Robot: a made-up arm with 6 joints. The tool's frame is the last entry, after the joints. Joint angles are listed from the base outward.
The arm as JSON. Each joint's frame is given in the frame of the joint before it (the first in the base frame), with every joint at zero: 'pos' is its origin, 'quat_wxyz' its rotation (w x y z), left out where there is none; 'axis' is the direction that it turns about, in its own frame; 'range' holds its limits. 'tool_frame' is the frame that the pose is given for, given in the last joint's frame.
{
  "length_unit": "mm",
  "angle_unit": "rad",
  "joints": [
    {
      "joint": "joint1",
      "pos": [
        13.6,
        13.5,
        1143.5
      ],
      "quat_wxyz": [
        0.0,
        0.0,
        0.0,
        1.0
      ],
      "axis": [
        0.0,
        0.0,
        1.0
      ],
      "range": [
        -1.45,
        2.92
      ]
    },
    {
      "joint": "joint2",
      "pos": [
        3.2,
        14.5,
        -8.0
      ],
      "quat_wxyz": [
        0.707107,
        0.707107,
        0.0,
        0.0
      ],
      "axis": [
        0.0,
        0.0,
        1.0
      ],
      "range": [
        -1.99,
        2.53
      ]
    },
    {
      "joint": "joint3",
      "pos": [
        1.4,
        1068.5,
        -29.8
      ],
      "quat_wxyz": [
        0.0,
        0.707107,
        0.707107,
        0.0
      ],
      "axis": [
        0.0,
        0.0,
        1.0
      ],
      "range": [
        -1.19,
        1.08
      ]
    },
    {
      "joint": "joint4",
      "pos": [
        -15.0,
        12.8,
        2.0
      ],
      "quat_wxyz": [
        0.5,
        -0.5,
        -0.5,
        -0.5
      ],
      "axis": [
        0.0,
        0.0,
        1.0
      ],
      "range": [
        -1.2,
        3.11
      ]
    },
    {
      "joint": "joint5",
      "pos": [
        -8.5,
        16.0,
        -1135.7
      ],
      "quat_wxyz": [
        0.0,
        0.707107,
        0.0,
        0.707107
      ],
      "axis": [
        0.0,
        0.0,
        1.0
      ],
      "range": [
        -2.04,
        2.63
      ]
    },
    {
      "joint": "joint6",
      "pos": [
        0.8,
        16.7,
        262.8
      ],
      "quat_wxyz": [
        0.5,
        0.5,
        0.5,
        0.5
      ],
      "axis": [
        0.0,
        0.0,
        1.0
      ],
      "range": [
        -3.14,
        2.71
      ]
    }
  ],
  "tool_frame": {
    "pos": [
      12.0,
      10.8,
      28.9
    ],
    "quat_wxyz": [
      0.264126,
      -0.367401,
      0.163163,
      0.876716
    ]
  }
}
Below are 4 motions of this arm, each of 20 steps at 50 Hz.
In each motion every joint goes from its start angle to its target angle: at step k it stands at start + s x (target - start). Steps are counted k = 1, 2, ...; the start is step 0. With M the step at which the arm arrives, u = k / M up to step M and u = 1 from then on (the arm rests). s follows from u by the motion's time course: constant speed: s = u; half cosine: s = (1 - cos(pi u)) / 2; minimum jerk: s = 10 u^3 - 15 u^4 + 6 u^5.
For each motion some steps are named. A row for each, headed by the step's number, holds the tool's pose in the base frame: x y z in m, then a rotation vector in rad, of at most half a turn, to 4 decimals.
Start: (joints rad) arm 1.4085 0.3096 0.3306 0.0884 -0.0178 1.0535
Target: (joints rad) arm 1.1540 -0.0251 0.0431 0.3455 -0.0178 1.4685
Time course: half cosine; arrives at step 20
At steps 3, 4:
3: 0.5677 1.3315 2.2013 0.0847 -0.9621 1.5854
4: 0.5783 1.3117 2.2106 0.0556 -0.9799 1.5817

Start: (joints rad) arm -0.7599 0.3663 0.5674 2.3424 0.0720 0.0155
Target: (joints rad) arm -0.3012 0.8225 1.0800 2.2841 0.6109 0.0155
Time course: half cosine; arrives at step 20
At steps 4, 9, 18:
4: 1.1952 -0.8475 2.5242 -1.7172 -0.0131 0.1510
9: 1.4227 -0.7413 2.4766 -1.6471 -0.1905 0.4282
18: 1.7579 -0.4351 2.3492 -1.5008 -0.4719 0.9069

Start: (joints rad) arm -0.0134 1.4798 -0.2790 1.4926 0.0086 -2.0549
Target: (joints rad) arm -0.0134 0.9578 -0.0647 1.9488 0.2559 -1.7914
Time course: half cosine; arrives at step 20
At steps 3, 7, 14, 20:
3: 1.1297 -0.0660 0.1496 0.4986 0.8149 -1.0966
7: 1.2872 -0.0468 0.2922 0.5617 0.7320 -0.8791
14: 1.5709 0.0007 0.7252 0.5794 0.4948 -0.3747
20: 1.6399 0.0198 0.9238 0.5389 0.3914 -0.1888

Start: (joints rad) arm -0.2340 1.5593 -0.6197 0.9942 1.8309 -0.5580
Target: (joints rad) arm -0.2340 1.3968 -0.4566 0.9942 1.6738 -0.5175
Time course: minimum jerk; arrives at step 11
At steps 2, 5, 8, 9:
2: 0.5331 -0.3060 0.0831 1.6477 0.0207 -0.0811
5: 0.6582 -0.3379 0.0983 1.5765 -0.0266 0.0093
8: 0.8134 -0.3773 0.1390 1.4823 -0.0888 0.1119
9: 0.8419 -0.3846 0.1492 1.4642 -0.1007 0.1297

